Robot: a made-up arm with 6 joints. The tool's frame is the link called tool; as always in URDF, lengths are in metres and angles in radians.
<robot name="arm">
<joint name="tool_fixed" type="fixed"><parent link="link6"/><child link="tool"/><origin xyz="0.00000 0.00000 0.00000"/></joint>
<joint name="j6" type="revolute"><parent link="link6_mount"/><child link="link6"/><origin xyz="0.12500 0.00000 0.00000"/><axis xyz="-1 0 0"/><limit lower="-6.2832" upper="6.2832" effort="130" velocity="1.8"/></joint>
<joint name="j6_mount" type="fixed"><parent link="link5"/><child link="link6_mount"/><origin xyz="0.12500 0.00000 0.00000"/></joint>
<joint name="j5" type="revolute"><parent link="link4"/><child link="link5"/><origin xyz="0.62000 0.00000 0.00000"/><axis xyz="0 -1 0"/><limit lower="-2.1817" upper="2.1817" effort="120" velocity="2.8"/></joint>
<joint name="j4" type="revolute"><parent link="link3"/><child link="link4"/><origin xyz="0.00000 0.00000 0.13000"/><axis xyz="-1 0 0"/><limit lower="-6.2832" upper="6.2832" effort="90" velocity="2.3"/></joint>
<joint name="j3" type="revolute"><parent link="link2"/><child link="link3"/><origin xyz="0.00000 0.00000 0.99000"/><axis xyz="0 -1 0"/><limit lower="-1.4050" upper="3.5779" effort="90" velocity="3"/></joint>
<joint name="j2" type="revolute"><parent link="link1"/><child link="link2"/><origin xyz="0.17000 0.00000 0.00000"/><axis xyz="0 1 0"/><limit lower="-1.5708" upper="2.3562" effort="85" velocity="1"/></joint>
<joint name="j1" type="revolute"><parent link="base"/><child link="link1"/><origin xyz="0.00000 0.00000 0.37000"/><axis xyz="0 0 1"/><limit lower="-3.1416" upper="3.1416" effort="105" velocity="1.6"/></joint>
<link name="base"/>
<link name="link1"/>
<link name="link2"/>
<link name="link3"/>
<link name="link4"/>
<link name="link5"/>
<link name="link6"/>
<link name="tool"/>
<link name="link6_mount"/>
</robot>
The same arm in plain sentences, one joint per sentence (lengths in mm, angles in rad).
The arm has six revolute joints in a row. What follows holds with every joint at zero, and every direction is one of the base frame's. Joint 1 sits 370.0 mm along +z from the base frame's origin and rotates about +z, from -3.1416 to 3.1416 rad. Joint 2 sits 170.0 mm along +x from joint 1 and rotates about +y, from -1.5708 to 2.3562 rad. Joint 3 sits 990.0 mm along +z from joint 2 and rotates about -y, from -1.4050 to 3.5779 rad. Joint 4 sits 130.0 mm along +z from joint 3 and rotates about -x, from -6.2832 to 6.2832 rad. Joint 5 sits 620.0 mm along +x from joint 4 and rotates about -y, from -2.1817 to 2.1817 rad. Joint 6 sits 250.0 mm along +x from joint 5 and rotates about -x, from -6.2832 to 6.2832 rad. The tool frame, which is the frame that the pose is given for, sits at the same point as joint 6; its axes are parallel to the base frame's.
